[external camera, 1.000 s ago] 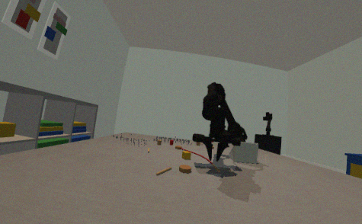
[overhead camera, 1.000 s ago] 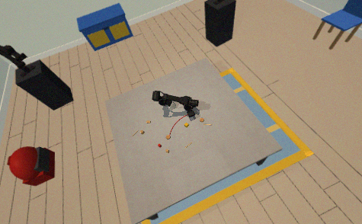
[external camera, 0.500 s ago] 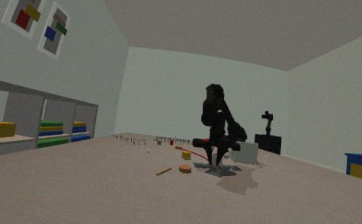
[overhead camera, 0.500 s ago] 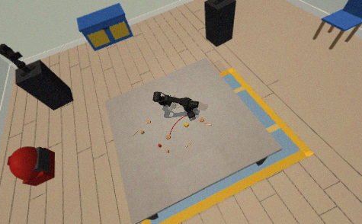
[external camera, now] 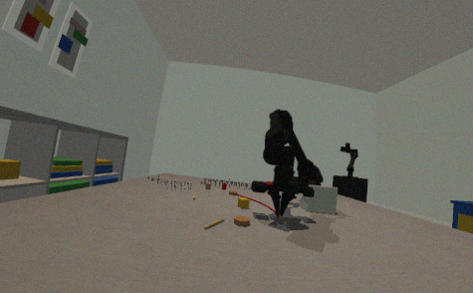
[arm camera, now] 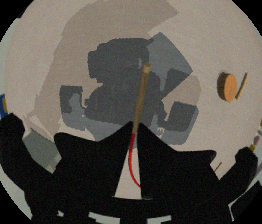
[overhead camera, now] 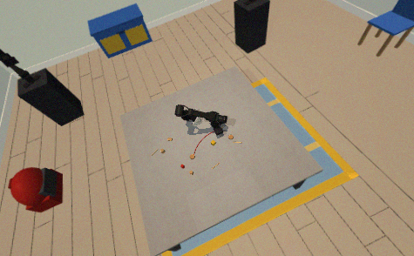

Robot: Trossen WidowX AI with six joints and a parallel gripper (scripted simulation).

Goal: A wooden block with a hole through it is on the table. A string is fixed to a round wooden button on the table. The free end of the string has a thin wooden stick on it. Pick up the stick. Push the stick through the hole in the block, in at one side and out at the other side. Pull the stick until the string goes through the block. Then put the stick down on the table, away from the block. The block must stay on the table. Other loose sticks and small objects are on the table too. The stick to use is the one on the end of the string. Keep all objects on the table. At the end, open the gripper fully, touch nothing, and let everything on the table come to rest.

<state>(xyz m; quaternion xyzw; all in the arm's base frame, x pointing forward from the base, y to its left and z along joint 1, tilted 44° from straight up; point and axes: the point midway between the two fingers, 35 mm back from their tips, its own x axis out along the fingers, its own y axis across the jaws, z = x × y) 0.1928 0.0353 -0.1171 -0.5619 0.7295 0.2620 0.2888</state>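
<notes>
My gripper tip is 10 cm short of the yellow wooden block, 9 cm to the left of it and 1 cm below it. Also, from my gripper tip: small red piece 40 cm to the right, 14 cm ahead, 1 cm above.
</notes>
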